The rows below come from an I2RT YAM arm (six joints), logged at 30 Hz.
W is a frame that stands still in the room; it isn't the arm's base.
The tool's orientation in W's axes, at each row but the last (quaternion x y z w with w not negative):
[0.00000, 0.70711, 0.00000, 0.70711]
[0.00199, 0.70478, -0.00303, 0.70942]
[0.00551, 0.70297, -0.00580, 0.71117]
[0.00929, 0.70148, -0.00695, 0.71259]
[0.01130, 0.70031, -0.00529, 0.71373]
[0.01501, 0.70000, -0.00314, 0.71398]
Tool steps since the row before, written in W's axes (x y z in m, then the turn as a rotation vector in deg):
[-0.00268, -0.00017, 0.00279, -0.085, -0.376, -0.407]
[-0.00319, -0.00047, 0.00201, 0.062, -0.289, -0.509]
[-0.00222, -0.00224, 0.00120, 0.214, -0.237, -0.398]
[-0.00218, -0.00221, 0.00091, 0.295, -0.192, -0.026]
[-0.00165, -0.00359, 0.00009, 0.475, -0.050, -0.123]
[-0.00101, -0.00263, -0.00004, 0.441, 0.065, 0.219]
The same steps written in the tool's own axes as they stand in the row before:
[-0.00279, -0.00017, -0.00268, 0.407, -0.376, -0.085]
[-0.00203, -0.00050, -0.00317, 0.510, -0.288, 0.061]
[-0.00122, -0.00228, -0.00217, 0.401, -0.233, 0.213]
[-0.00095, -0.00226, -0.00211, 0.030, -0.185, 0.299]
[-0.00015, -0.00363, -0.00156, 0.132, -0.040, 0.474]
[-0.00002, -0.00266, -0.00094, -0.209, 0.080, 0.443]

